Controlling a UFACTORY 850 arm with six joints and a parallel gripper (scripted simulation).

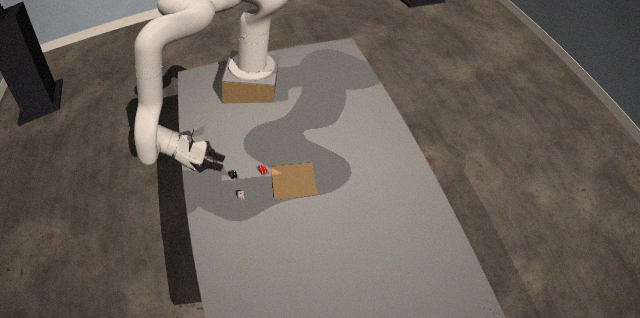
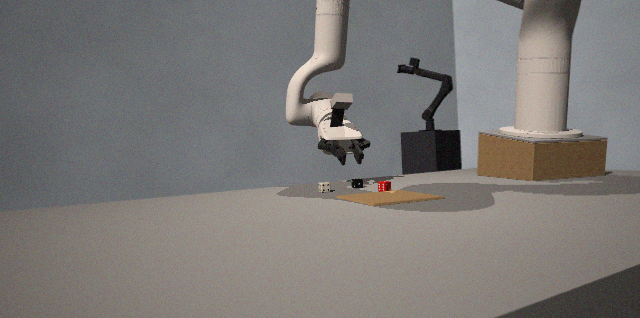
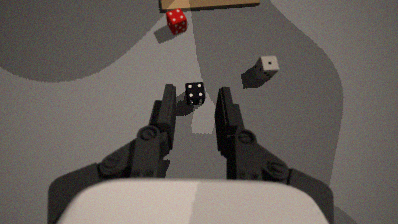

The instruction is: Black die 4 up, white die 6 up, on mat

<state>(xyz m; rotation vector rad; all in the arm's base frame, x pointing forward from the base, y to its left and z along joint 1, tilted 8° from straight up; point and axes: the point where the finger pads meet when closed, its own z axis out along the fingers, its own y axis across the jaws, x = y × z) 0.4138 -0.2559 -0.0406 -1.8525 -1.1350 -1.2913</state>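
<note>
Now: the black die 60 mm below my hand, 40 mm to the left of it and 20 mm ahead of it. The rest, counted from my hand: tan mat 220 mm to the left, 120 mm ahead, 70 mm below; red die 140 mm to the left, 60 mm below, 40 mm ahead; white die 110 mm ahead, 60 mm below, 40 mm to the left.
</note>
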